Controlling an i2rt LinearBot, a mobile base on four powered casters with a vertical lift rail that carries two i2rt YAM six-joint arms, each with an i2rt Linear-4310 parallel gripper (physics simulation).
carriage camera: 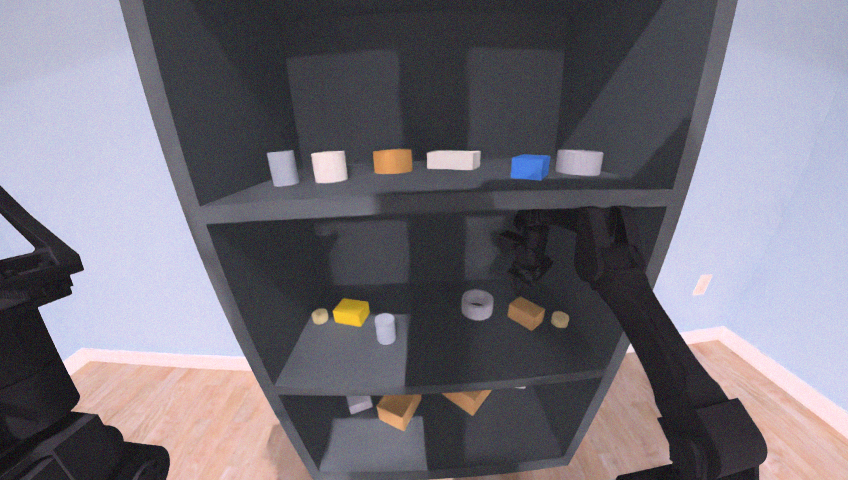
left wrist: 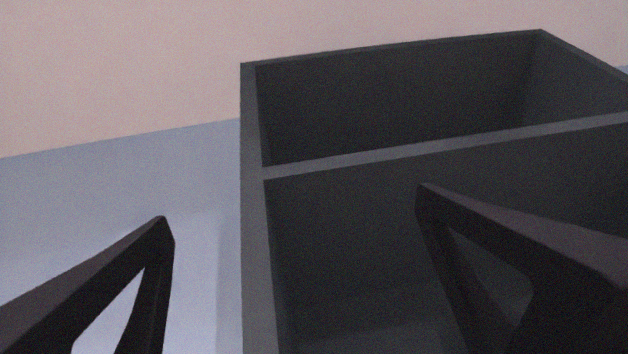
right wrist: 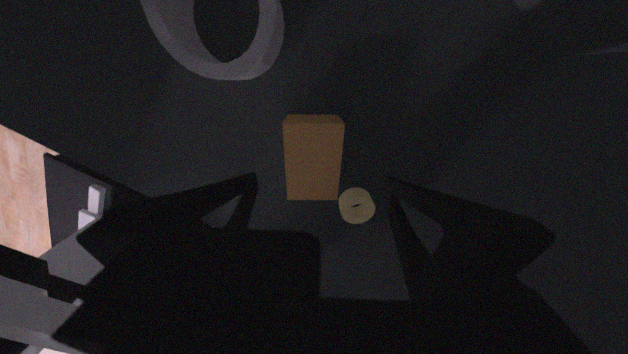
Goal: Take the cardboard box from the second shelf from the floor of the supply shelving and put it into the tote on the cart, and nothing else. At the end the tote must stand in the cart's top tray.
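Places are measured from the left arm's base along level axes (x left, y ahead, z down), in millimetres.
Pixels of known places: left gripper, fingertip midpoint: (left wrist: pixel 295 212); right gripper, fingertip midpoint: (carriage camera: pixel 526 288) (right wrist: pixel 319 181).
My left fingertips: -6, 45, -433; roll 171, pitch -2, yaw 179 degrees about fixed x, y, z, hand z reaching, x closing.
Note:
Ahead of a thing's pixels: the offset from my left fingertips to its top centre, as dx, dy, dz.
The cardboard box @(-660, +475, +507) (carriage camera: pixel 526 313) (right wrist: pixel 312 160) lies on the second shelf from the floor of the dark grey supply shelving (carriage camera: pixel 452 383), between a grey ring and a small tan roll. My right gripper (carriage camera: pixel 531 274) (right wrist: pixel 319 181) is inside that bay, above and behind the box in the carriage view. It is open and empty; in the right wrist view the box shows between and beyond the fingertips, with the tan roll nearer the right-hand finger. My left gripper (left wrist: pixel 295 212) is open and empty, with the shelving's upper bays beyond it. The tote and the cart do not show in these views.
The grey ring @(-520, +537, +509) (carriage camera: pixel 477 304) (right wrist: pixel 235 70), tan roll @(-762, +445, +532) (carriage camera: pixel 559 319) (right wrist: pixel 356 205), white cylinder @(-233, +433, +487) (carriage camera: pixel 385 328) and yellow box @(-113, +531, +512) (carriage camera: pixel 351 312) share the shelf. Brown boxes lie below. A blue box @(-582, +401, +60) (carriage camera: pixel 530 167) and several other items stand above. The right arm (carriage camera: pixel 660 333) passes near the right side panel.

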